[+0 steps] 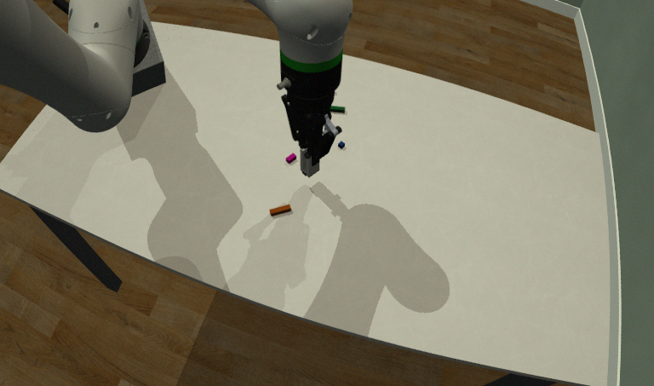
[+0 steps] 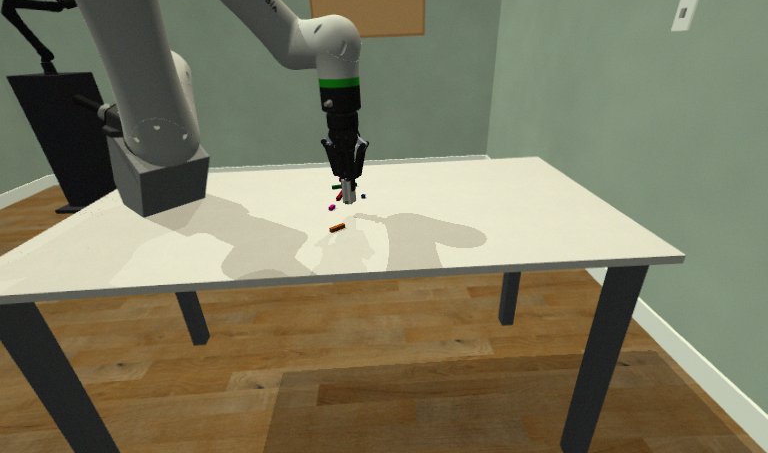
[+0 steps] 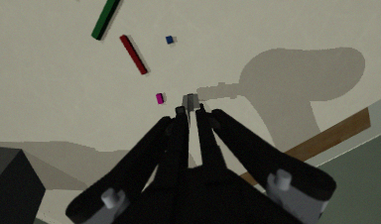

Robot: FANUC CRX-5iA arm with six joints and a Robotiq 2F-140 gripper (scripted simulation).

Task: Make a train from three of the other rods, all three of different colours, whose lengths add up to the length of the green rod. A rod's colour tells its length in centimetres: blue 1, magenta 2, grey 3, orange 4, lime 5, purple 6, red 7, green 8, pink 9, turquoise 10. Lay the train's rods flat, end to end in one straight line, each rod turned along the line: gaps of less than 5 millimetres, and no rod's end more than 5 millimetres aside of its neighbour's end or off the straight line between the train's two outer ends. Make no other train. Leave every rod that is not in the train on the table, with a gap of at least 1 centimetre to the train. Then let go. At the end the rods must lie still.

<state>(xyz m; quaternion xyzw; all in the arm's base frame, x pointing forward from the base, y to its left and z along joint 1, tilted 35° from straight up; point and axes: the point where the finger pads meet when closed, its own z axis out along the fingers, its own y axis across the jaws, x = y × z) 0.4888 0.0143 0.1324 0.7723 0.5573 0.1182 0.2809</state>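
Now: hand 2 cm short of the small blue rod, 11 cm to the right of it and 6 cm above it. Round my hand: grey rod: 3 cm below; orange rod: 2 cm behind, 9 cm to the right, 6 cm below; red rod: 5 cm behind, 12 cm to the left, 6 cm below.
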